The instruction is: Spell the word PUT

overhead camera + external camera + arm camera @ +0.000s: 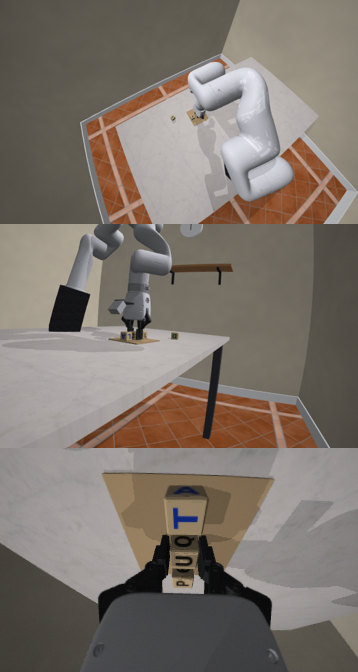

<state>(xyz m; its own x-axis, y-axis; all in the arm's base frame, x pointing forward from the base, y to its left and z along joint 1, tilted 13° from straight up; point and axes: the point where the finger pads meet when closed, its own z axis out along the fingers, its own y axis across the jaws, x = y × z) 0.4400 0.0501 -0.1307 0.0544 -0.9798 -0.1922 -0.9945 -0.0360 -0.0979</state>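
The tan mat is 20 mm below my hand.
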